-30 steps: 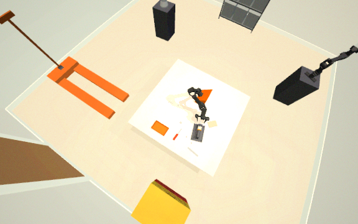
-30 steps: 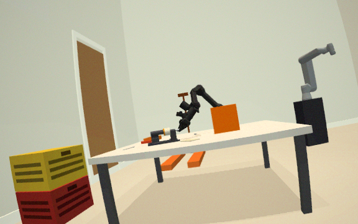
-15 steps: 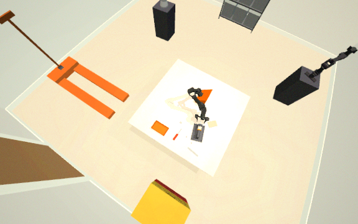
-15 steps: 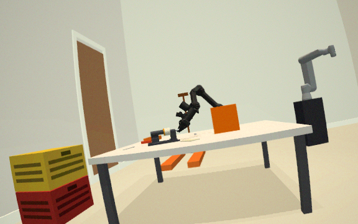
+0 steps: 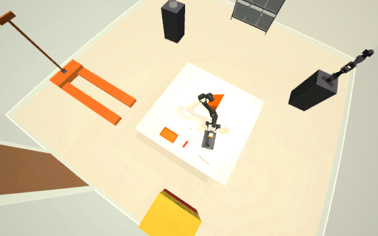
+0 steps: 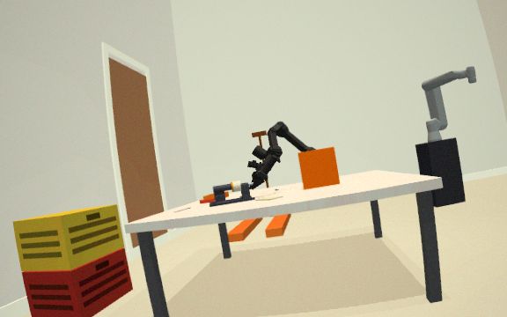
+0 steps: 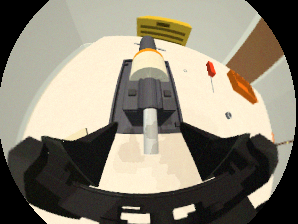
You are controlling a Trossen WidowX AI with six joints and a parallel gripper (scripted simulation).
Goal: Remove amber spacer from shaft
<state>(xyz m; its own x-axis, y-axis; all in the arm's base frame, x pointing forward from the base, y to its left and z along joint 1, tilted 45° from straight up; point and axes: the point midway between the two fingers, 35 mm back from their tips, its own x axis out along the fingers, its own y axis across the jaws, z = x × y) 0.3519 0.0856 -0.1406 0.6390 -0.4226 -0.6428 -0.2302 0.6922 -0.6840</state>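
Now: gripper tip 5 cm short of the grey shaft, 1 cm to the right of it and 3 cm below it. Also, from my gripper tip: beige card: 10 cm behind, 15 cm to the left, 5 cm below; then white spacer: 7 cm ahead, 2 cm to the left, 3 cm above; then dark shaft fixture: 11 cm ahead, 3 cm to the left.
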